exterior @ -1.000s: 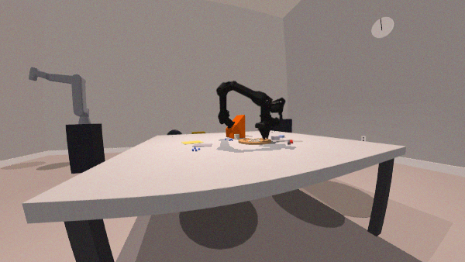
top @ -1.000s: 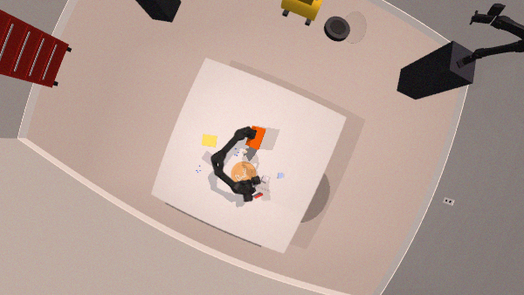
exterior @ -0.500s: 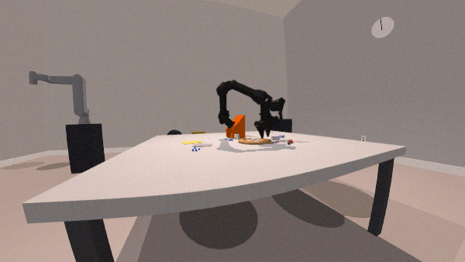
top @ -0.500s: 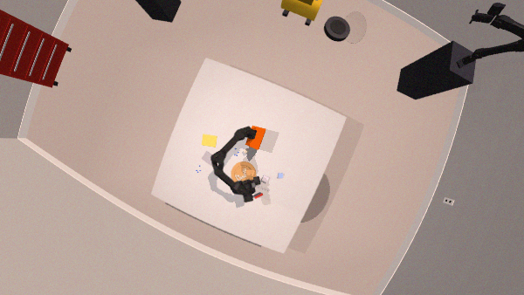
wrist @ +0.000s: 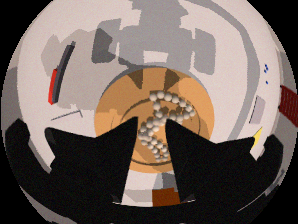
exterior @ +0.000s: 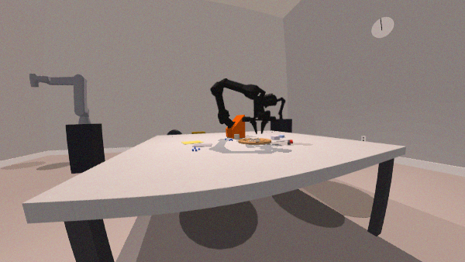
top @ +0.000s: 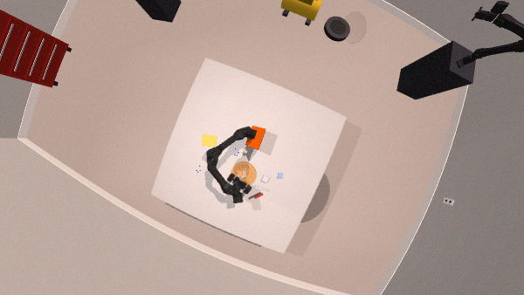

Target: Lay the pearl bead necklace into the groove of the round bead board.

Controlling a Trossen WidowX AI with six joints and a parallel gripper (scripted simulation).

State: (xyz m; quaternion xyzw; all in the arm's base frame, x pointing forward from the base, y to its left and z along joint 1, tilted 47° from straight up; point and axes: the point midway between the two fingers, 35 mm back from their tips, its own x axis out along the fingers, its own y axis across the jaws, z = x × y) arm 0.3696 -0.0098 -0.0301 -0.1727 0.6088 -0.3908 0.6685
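The round tan bead board is 50 mm behind my gripper tip and 40 mm below it. The rest, counted from my gripper tip: tool 150 mm to the left, 90 mm ahead, 50 mm below; white square 180 mm to the left, 70 mm behind, 40 mm below; pale blue cube 280 mm to the left, 130 mm behind, 40 mm below.
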